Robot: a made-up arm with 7 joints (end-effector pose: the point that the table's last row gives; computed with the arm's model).
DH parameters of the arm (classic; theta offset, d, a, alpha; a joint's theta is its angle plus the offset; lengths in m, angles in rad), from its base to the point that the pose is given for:
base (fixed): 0.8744 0 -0.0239 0
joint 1: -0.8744 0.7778 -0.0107 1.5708
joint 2: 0 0.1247 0.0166 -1.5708
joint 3: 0 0.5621 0.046 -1.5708
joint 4: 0 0.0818 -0.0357 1.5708
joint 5: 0 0.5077 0.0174 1.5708
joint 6: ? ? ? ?
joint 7: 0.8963 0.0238 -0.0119 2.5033
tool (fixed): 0.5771 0.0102 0 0
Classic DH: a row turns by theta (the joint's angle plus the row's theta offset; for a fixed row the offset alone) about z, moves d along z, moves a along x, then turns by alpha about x.
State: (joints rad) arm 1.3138 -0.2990 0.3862 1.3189 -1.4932 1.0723 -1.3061
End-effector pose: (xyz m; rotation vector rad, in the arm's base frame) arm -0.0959 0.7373 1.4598 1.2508 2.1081 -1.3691
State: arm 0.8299 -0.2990 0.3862 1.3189 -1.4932 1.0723 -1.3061
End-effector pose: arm 0.2649 0.6880 1.4598 1.8434 1.8729 -1.5466
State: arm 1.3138 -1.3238 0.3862 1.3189 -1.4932 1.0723 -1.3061
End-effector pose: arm -0.0359 0.9658 0.5158 0.6610 1.1859 -2.2334
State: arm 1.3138 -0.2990 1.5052 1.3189 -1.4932 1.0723 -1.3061
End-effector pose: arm -0.4419 0.2149 1.6427 -0.1882 2.4289 -0.9781
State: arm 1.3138 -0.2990 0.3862 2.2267 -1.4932 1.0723 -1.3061
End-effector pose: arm -0.1407 0.6122 0.9341 0.7859 1.1902 -1.8292
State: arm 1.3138 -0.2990 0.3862 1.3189 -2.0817 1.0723 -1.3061
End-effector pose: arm -0.1539 0.7286 1.3864 1.4400 1.7527 -0.7922
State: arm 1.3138 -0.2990 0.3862 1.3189 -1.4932 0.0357 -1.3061
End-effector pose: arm 0.0352 0.8225 1.4312 -2.2717 -1.1757 1.7103
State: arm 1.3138 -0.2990 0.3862 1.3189 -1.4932 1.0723 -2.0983
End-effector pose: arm -0.0972 0.7390 1.4699 1.2605 1.3911 -0.9284
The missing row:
joint 6: 1.5708 0.1146 0.173 1.5708
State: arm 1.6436 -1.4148 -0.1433 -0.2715 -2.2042 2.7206 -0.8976
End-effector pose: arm -0.1666 0.8301 1.0047 -0.0529 1.6286 -0.4082
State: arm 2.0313 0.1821 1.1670 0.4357 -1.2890 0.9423 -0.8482
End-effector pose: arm 0.0449 -0.3100 1.9376 1.3291 -2.3245 0.5404
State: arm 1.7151 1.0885 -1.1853 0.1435 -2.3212 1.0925 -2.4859
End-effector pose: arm 0.2228 -0.8980 1.5726 -2.2251 0.8012 0.7752
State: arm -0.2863 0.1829 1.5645 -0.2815 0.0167 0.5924 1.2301
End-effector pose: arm -0.2946 -0.3189 1.9414 1.7935 -0.2632 0.3576
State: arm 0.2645 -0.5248 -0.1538 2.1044 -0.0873 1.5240 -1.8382
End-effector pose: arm 0.7623 -0.0585 0.8682 -1.0998 -0.5382 1.5032
